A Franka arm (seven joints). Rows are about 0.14 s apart.
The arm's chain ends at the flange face. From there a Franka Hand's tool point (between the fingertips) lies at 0.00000 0.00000 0.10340 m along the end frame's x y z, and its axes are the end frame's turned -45 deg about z.
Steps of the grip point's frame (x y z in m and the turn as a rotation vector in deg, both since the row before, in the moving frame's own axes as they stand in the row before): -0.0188, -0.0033, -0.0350, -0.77, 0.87, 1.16; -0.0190, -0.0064, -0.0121, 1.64, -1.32, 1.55; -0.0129, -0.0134, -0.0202, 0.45, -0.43, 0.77; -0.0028, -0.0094, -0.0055, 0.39, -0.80, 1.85; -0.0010, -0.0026, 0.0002, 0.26, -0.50, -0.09; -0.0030, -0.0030, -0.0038, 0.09, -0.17, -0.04; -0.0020, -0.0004, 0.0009, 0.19, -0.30, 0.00
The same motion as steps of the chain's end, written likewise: -0.0177, 0.0111, -0.0350, 0.07, 1.16, 1.16; -0.0142, 0.0094, -0.0120, 0.23, -2.09, 1.55; -0.0175, -0.0003, -0.0202, 0.01, -0.62, 0.77; -0.0071, -0.0052, -0.0055, -0.29, -0.84, 1.85; -0.0016, -0.0014, 0.0002, -0.17, -0.54, -0.09; -0.0039, -0.0001, -0.0038, -0.06, -0.18, -0.04; -0.0011, 0.0010, 0.0009, -0.08, -0.35, 0.00
